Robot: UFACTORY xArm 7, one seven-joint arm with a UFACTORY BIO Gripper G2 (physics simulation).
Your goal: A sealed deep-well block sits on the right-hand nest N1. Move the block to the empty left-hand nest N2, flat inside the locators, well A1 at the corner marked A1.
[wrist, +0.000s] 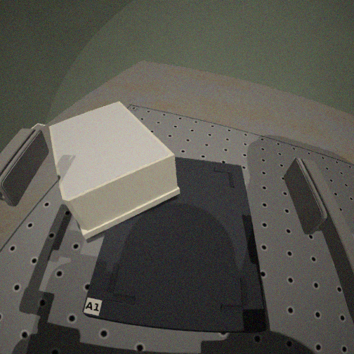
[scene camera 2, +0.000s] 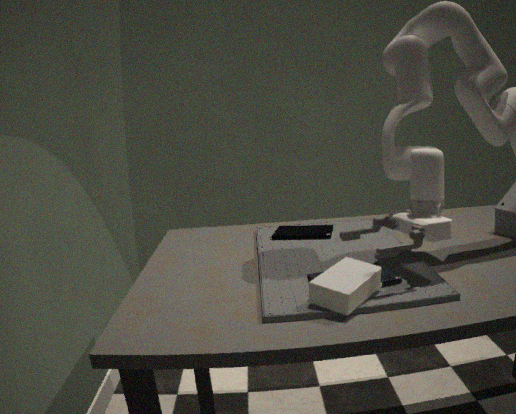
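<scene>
The sealed white block sits skewed across the far-left part of the dark nest N1, turned out of line with it and reaching past its edge. Whether it lies level is unclear. The near part of N1 is uncovered, and the A1 label shows at its near-left corner in the wrist view. The dark nest N2 is empty at the back left of the board in the scene view. My gripper is open wide and holds nothing; its left finger is beside the block's left corner in the wrist view.
The perforated board carries both nests on the table. The block reaches over the board's front edge in the scene view. The robot's pale base stands at the right edge of the scene view.
</scene>
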